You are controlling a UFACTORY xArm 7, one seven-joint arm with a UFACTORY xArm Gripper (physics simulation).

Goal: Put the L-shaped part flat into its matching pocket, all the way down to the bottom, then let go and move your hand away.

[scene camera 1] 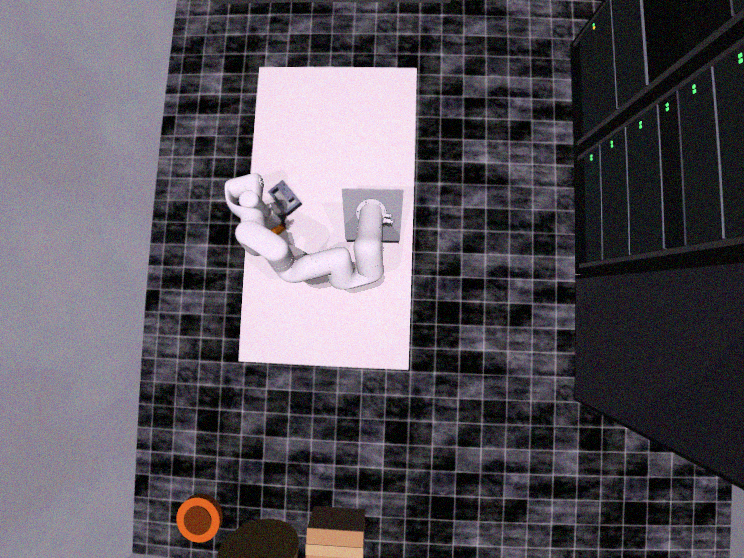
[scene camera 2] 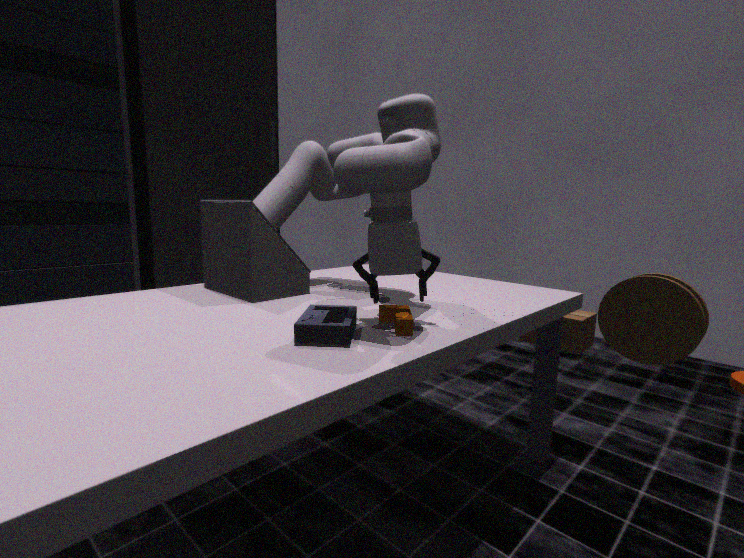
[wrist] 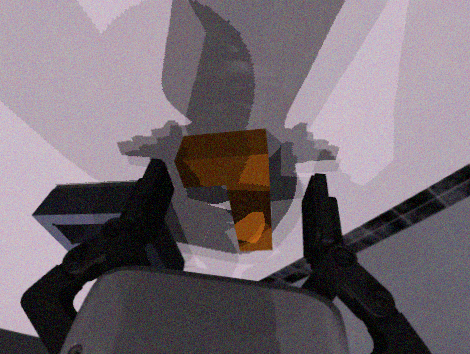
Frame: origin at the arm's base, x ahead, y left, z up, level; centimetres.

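Seen in the pictures: gripper, fingertip midpoint: (scene camera 1: 275, 230) (scene camera 2: 399, 300) (wrist: 236, 180); arm's base, origin of the base link: (scene camera 1: 371, 212) (scene camera 2: 252, 230).
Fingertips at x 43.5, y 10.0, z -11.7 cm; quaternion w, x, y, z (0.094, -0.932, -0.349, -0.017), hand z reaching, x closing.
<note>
Offsets run from my fingertips to a thing's middle. Level surfaces: height alone.
The orange L-shaped part {dx +2.8, dy -3.8, dz -2.7 cm} (scene camera 1: 277, 229) (scene camera 2: 403, 324) (wrist: 255, 170) lies flat on the table, apart from the dark blue-grey block {dx -1.2, dy -16.4, dz -2.4 cm} (scene camera 1: 295, 208) (scene camera 2: 321, 336) (wrist: 95, 197) with the pockets. Its long arm runs across the wrist view and its other arm points toward the gripper body. My gripper (scene camera 2: 399, 299) (wrist: 236, 180) is open and empty, pointing down above the part, with one finger to each side of it in the wrist view. The left finger hides some of the block there. In scene camera 1 the arm covers most of the gripper. The pocket floors are too dark to make out.
The white table {dz -4.2 cm} (scene camera 1: 336, 120) (scene camera 2: 150, 372) carries the arm's grey base (scene camera 1: 354, 231) (scene camera 2: 228, 252). The table edge runs near the part in scene camera 2. An orange ring-shaped object (scene camera 1: 181, 520) and a box (scene camera 1: 334, 540) stand off the table.
</note>
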